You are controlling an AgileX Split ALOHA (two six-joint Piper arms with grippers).
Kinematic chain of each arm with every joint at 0, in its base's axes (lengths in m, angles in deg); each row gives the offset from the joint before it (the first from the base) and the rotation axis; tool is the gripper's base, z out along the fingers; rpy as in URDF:
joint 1: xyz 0 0 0.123 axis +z
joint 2: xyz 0 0 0 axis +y
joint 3: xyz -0.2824 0 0.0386 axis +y
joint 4: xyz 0.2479 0 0.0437 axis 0.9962 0 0.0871
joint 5: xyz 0 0 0 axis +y
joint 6: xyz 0.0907 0 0.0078 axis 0.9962 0 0.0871
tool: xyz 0 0 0 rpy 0 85 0
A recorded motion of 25 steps. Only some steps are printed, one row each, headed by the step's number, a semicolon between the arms.
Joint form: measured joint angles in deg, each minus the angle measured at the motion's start. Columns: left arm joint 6, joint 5, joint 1, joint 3, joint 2, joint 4; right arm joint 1, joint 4, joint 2, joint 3, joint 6, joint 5.
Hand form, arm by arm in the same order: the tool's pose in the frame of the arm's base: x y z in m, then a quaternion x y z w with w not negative. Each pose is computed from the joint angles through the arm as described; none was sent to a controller.
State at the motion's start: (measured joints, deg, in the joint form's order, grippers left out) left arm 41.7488 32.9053 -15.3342 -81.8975 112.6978 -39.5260; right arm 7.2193 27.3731 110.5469 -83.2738 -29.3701 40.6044
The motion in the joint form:
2: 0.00 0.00 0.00 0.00 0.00 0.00; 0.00 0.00 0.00 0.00 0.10 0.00
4: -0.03 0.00 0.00 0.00 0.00 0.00; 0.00 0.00 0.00 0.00 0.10 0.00
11: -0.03 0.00 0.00 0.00 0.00 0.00; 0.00 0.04 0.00 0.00 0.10 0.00
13: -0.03 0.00 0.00 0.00 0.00 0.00; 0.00 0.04 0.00 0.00 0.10 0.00
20: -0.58 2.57 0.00 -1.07 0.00 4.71; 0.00 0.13 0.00 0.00 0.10 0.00
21: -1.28 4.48 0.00 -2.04 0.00 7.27; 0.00 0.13 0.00 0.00 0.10 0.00
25: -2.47 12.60 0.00 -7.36 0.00 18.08; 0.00 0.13 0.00 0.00 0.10 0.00
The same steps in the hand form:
2: 0.4083 -0.1447 0.2116 0.23636 0.90303 -0.18876 0.30502; 0.4128 0.0798 0.2242 -0.16414 0.94040 0.14472 0.26031
4: 0.4083 -0.1447 0.2116 0.23613 0.90309 -0.18884 0.30497; 0.4128 0.0798 0.2242 -0.16414 0.94040 0.14472 0.26031
11: 0.4083 -0.1447 0.2116 0.23613 0.90309 -0.18884 0.30497; 0.4128 0.0798 0.2242 -0.16393 0.94039 0.14499 0.26034
13: 0.4083 -0.1447 0.2116 0.23613 0.90309 -0.18884 0.30497; 0.4128 0.0798 0.2242 -0.16393 0.94039 0.14499 0.26034
20: 0.4073 -0.1430 0.2132 0.26839 0.90260 -0.16977 0.29061; 0.4128 0.0799 0.2243 -0.16345 0.94036 0.14561 0.26041
21: 0.4071 -0.1423 0.2157 0.28358 0.90257 -0.16104 0.28112; 0.4128 0.0799 0.2243 -0.16345 0.94036 0.14561 0.26041
25: 0.4091 -0.1368 0.2325 0.35283 0.89514 -0.10932 0.24958; 0.4128 0.0799 0.2243 -0.16345 0.94036 0.14561 0.26041

